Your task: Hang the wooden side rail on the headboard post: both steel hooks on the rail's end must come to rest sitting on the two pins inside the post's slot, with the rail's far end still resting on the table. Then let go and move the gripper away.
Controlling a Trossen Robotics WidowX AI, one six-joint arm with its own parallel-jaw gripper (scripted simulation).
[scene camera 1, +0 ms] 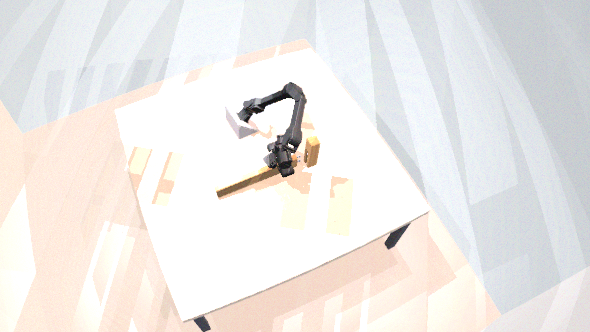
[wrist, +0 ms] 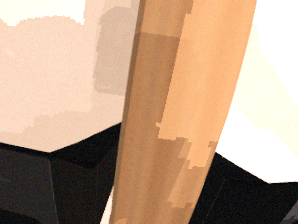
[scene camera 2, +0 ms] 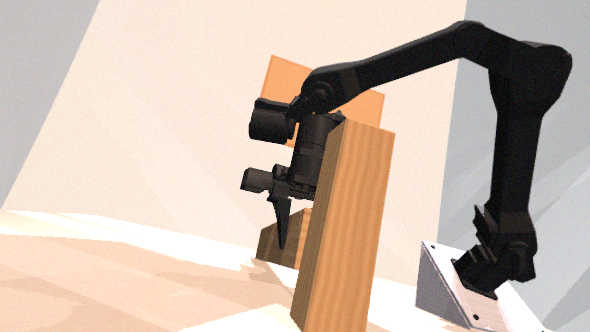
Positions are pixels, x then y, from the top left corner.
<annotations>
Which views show the wooden side rail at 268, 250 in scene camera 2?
Scene camera 1, the wrist view and scene camera 2: all of them.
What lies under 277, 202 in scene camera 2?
My gripper.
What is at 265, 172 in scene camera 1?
A wooden side rail.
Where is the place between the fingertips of my gripper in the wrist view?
151, 133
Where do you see a wooden side rail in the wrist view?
At 183, 69
</annotations>
